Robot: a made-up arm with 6 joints. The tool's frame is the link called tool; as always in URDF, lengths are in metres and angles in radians. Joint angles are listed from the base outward. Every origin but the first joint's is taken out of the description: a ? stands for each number. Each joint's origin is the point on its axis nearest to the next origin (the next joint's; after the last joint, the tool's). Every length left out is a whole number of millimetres.
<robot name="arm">
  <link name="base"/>
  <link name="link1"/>
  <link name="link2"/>
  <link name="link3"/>
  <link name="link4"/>
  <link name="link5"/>
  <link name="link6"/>
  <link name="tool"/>
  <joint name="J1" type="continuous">
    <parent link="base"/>
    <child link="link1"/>
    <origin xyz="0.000 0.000 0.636"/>
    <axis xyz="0 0 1"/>
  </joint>
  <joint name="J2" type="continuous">
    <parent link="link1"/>
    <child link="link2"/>
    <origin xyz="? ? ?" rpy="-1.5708 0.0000 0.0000"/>
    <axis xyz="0 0 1"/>
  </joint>
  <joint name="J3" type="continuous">
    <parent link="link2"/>
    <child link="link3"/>
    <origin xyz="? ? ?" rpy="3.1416 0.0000 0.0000"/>
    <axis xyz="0 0 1"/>
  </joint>
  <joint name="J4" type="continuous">
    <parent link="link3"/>
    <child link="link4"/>
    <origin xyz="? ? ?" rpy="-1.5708 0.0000 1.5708"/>
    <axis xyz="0 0 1"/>
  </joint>
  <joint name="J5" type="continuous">
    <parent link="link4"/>
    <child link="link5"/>
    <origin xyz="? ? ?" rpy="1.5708 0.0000 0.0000"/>
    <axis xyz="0 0 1"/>
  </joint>
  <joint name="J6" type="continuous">
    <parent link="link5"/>
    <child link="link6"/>
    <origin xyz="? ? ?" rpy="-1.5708 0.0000 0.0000"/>
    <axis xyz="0 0 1"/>
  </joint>
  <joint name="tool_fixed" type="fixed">
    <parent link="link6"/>
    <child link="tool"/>
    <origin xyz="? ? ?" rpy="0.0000 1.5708 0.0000"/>
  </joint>
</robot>
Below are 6 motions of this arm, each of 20 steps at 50 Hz.
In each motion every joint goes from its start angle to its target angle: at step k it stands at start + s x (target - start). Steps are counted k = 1, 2, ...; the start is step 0. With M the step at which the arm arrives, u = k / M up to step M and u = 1 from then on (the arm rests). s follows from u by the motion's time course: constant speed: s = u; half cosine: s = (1 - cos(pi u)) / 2; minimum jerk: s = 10 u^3 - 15 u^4 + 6 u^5.
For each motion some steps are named. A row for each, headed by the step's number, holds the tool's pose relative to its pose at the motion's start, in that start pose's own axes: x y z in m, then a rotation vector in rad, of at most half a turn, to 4 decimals.
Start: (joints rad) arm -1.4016 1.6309 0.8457 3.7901 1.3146 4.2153
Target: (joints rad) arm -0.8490 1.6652 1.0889 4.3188 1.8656 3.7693
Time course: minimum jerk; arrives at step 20
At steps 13, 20:
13: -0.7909 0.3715 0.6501 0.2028 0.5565 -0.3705
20: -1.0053 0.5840 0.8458 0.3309 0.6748 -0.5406

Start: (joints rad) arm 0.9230 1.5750 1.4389 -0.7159 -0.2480 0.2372
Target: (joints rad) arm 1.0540 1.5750 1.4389 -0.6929 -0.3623 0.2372
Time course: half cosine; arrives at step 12
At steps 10, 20:
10: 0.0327 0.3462 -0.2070 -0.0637 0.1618 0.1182
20: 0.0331 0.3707 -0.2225 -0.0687 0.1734 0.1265

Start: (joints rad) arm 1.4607 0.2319 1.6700 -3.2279 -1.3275 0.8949
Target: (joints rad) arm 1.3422 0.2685 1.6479 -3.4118 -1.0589 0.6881
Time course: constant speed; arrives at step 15
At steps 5, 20:
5: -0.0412 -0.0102 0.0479 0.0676 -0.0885 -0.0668
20: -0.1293 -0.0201 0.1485 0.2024 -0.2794 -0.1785

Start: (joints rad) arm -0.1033 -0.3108 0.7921 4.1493 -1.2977 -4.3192
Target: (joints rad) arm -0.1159 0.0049 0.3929 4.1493 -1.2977 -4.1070
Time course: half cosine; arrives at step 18
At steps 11, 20:
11: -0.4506 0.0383 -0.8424 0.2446 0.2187 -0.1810
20: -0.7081 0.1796 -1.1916 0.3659 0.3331 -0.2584

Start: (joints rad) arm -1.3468 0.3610 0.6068 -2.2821 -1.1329 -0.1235
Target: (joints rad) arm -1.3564 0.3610 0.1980 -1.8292 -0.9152 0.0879
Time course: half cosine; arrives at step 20
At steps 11, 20:
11: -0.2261 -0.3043 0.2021 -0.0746 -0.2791 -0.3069
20: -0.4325 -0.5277 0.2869 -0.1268 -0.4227 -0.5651

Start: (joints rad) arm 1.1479 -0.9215 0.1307 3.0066 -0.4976 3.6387
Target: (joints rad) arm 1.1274 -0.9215 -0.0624 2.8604 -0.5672 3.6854
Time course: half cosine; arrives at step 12
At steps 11, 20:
11: -0.1214 0.0768 -0.2677 0.0378 0.1534 -0.0361
20: -0.1240 0.0779 -0.2722 0.0383 0.1562 -0.0370

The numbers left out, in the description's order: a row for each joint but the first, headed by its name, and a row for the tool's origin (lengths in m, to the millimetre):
J2: 0.210 0.000 0.000
J3: 0.000 -1.316 0.000
J4: 1.425 0.199 0.000
J5: 0.000 0.000 0.000
J6: 0.000 -0.242 0.000
tool: 0.000 0.000 0.000

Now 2 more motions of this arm.
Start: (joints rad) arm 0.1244 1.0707 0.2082 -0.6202 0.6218 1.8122
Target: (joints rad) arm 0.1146 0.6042 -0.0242 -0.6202 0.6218 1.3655
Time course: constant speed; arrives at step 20
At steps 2, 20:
2: -0.0313 -0.0776 0.0081 0.0529 -0.0057 -0.0212
20: -0.4151 -0.6916 0.0201 0.5261 -0.0995 -0.1987

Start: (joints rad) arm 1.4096 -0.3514 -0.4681 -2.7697 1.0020 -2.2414
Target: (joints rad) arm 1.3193 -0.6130 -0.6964 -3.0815 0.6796 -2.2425
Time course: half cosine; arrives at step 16
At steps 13, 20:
13: -0.0342 0.1868 -0.1396 0.2608 -0.3181 -0.1356
20: -0.0358 0.2041 -0.1513 0.2872 -0.3448 -0.1510

